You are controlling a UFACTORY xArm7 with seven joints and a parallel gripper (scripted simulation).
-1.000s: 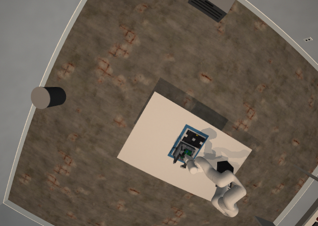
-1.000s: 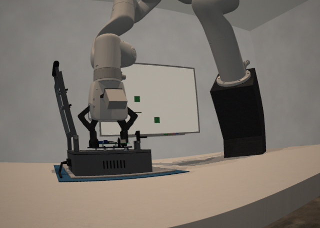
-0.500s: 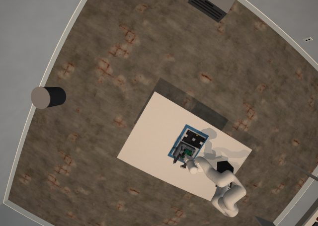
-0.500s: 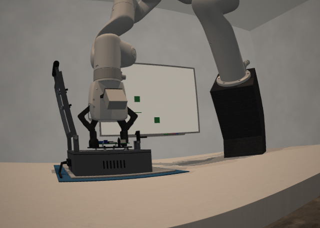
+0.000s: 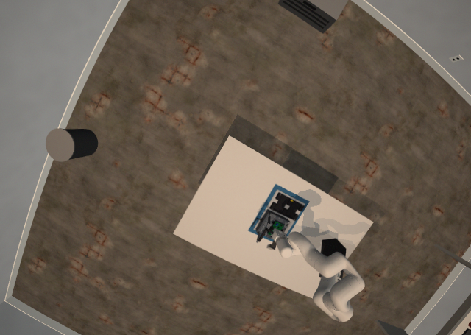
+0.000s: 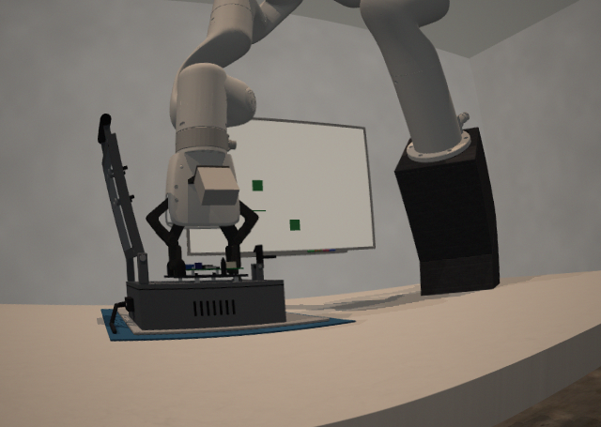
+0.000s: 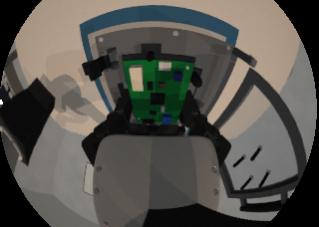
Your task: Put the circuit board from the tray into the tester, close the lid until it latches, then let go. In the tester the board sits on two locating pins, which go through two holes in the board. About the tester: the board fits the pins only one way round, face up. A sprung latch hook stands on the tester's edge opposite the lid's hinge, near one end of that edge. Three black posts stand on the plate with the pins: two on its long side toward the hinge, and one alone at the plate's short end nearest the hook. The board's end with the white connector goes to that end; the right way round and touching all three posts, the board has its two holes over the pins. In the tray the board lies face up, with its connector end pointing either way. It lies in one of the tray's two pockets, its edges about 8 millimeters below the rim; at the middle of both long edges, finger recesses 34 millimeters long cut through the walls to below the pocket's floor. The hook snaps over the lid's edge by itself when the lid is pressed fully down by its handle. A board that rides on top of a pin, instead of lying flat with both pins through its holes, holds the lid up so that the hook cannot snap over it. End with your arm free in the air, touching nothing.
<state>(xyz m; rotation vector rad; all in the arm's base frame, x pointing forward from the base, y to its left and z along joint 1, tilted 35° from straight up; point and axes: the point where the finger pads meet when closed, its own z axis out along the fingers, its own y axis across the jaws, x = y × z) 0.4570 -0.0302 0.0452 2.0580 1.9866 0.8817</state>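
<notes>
The green circuit board is right at my hand. Also, from my hand: lid 120 mm ahead, 100 mm above, 10 mm to the left; then latch hook 70 mm behind, 50 mm to the left, 10 mm above.
</notes>
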